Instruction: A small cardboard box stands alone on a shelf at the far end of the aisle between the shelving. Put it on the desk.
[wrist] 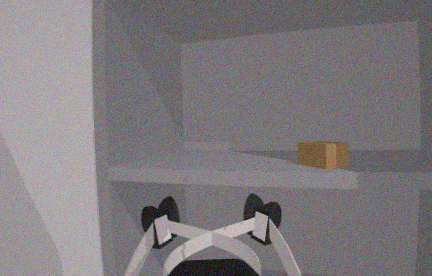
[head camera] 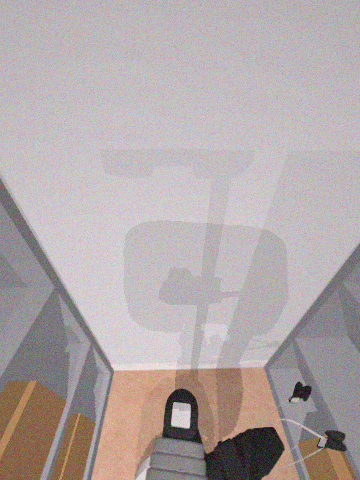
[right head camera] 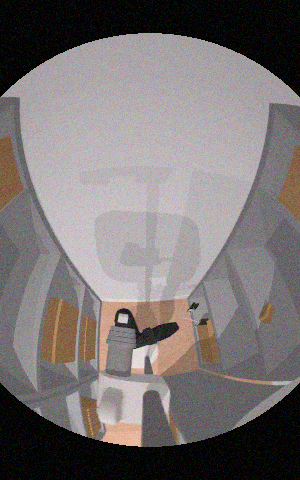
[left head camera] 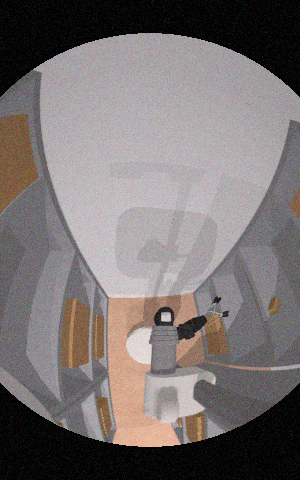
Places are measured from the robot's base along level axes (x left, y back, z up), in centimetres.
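Pixels of known places: gripper, fingertip midpoint: [wrist: 211, 211] [head camera: 325, 409] [right head camera: 202, 311] [left head camera: 223, 304]; robot's base, link origin: [right head camera: 137, 348] [left head camera: 146, 343].
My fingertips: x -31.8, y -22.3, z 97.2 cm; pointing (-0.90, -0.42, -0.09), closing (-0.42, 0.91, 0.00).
Ahead of a thing's pixels: the offset from my fingertips to its middle.
The small cardboard box @[dx -38.8, dy +8.4, dz +1.6 cm] [left head camera: 274, 305] [right head camera: 267, 313] [wrist: 322, 155] stands alone on a grey shelf [wrist: 230, 177] in the right-hand shelving. In the wrist view it is right of the middle, above and to the right of the fingertips, and beyond them. My gripper [head camera: 316, 416] [left head camera: 221, 307] [right head camera: 197, 314] [wrist: 211, 211] is open and empty, its two fingers wide apart. It points toward the right-hand shelving and is apart from the box. The box does not show in the head camera view. The desk does not show in these views.
Larger cardboard boxes [head camera: 27, 425] [left head camera: 75, 332] [right head camera: 59, 330] stand in the left-hand shelving. Another larger box @[dx -48.3, dy +15.3, dz -78.9 cm] [head camera: 327, 457] [left head camera: 217, 336] [right head camera: 208, 342] is low on the right, below the gripper. A pale wall [head camera: 180, 200] closes the aisle's end, with shelving uprights close on both sides.
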